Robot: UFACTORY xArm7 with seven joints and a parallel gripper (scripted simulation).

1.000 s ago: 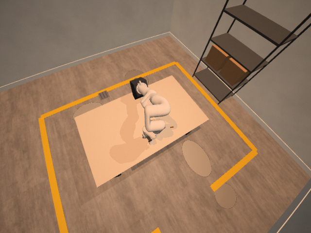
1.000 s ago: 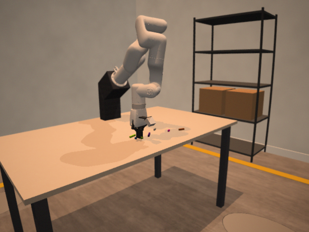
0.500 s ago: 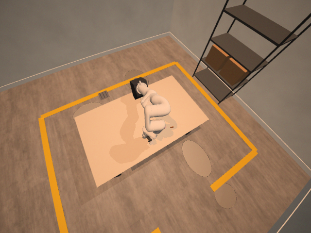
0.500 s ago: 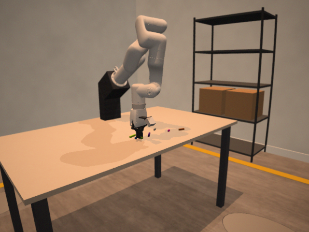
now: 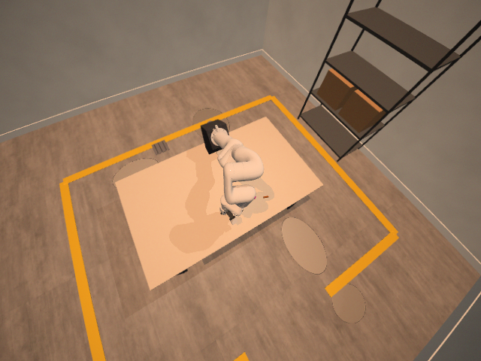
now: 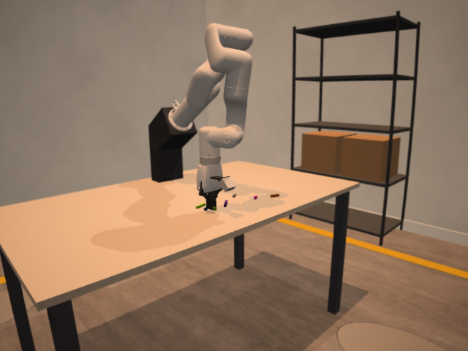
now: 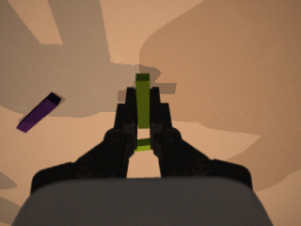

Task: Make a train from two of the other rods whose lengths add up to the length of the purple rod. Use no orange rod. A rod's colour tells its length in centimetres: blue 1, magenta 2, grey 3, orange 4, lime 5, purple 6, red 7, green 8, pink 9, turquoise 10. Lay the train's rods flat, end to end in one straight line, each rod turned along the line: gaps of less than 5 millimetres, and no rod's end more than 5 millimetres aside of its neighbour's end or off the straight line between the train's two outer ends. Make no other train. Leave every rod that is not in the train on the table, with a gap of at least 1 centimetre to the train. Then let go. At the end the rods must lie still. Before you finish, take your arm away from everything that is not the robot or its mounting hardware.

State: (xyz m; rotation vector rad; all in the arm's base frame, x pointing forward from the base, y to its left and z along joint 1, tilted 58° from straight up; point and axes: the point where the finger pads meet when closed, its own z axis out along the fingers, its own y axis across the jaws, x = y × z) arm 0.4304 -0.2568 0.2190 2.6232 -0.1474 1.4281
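The small blue rod lies 30 mm below my hand, 30 mm behind it and 10 mm to the left of it. Also, from my hand: purple rod 100 mm to the left, 30 mm below, 10 mm ahead; then grey rod 220 mm to the left, 30 mm below, 10 mm behind; then magenta rod 230 mm to the left, 80 mm ahead, 30 mm below.
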